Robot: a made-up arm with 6 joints. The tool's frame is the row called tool.
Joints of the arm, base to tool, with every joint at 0 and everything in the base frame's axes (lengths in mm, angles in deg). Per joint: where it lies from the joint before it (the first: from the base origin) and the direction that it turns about. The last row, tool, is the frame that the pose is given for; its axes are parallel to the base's.
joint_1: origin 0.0 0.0 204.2 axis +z
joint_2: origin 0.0 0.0 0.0 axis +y
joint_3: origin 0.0 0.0 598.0 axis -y
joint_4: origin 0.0 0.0 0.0 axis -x
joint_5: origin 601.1 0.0 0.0 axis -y
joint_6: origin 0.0 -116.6 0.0 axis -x
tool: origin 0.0 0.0 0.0
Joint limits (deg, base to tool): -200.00..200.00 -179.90..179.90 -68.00..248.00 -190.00..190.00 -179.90..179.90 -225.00..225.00
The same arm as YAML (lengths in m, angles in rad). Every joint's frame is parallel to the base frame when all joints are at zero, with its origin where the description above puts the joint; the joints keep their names.
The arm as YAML. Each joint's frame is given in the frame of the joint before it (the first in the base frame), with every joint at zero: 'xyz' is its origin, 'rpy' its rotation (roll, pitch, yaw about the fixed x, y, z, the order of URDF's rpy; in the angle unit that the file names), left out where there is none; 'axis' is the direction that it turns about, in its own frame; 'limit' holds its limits. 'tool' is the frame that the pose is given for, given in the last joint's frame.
units:
  length: m
  angle: rad
joints:
  - name: joint_1
    type: revolute
    origin:
      xyz: [0.0, 0.0, 0.2042]
    axis: "+z"
    limit:
      lower: -3.4907
      upper: 3.4907
  - name: joint_2
    type: revolute
    origin:
      xyz: [0.0, 0.0, 0.0]
    axis: "+y"
    limit:
      lower: -3.1398
      upper: 3.1398
  - name: joint_3
    type: revolute
    origin:
      xyz: [0.0, 0.0, 0.598]
    axis: "-y"
    limit:
      lower: -1.1868
      upper: 4.3284
  - name: joint_4
    type: revolute
    origin:
      xyz: [0.0, 0.0, 0.0]
    axis: "-x"
    limit:
      lower: -3.3161
      upper: 3.3161
  - name: joint_5
    type: revolute
    origin:
      xyz: [0.6011, 0.0, 0.0]
    axis: "-y"
    limit:
      lower: -3.1398
      upper: 3.1398
  - name: joint_6
    type: revolute
    origin:
      xyz: [0.0, -0.1166, 0.0]
    axis: "-x"
    limit:
      lower: -3.927
      upper: 3.927
tool:
  origin:
    xyz: [0.0, 0.0, 0.0]

